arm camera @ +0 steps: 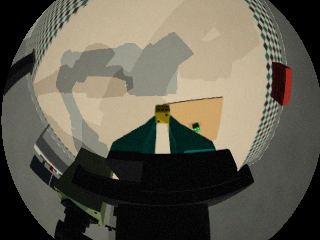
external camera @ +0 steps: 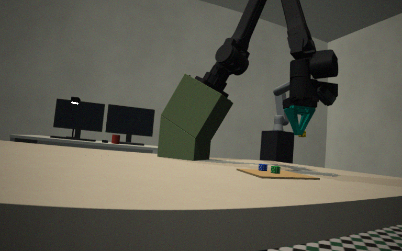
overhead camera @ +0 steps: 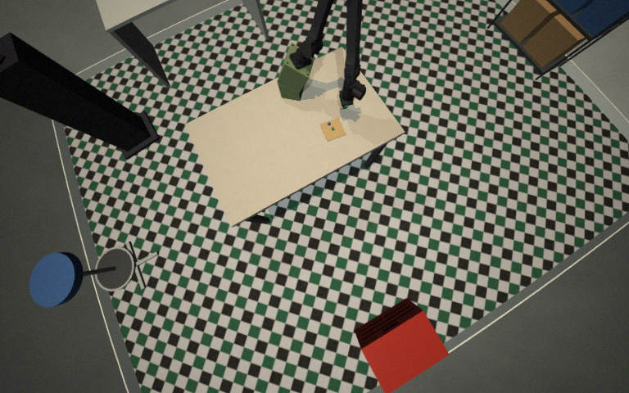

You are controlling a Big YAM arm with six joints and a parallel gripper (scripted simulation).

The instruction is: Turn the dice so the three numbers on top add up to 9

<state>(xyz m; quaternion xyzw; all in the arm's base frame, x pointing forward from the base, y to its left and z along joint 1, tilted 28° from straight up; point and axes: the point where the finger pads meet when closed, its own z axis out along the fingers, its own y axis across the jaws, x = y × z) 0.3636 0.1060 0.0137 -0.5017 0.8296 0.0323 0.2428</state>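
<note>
Right now my hand is 11 cm to the left of the green die, 10 cm above it and 4 cm short of it. Also, from my hand: blue die (11 cm to the right, 10 cm below, 1 cm behind); yellow die (1 cm to the left); mat (11 cm to the right, 11 cm below, 4 cm ahead).
</note>
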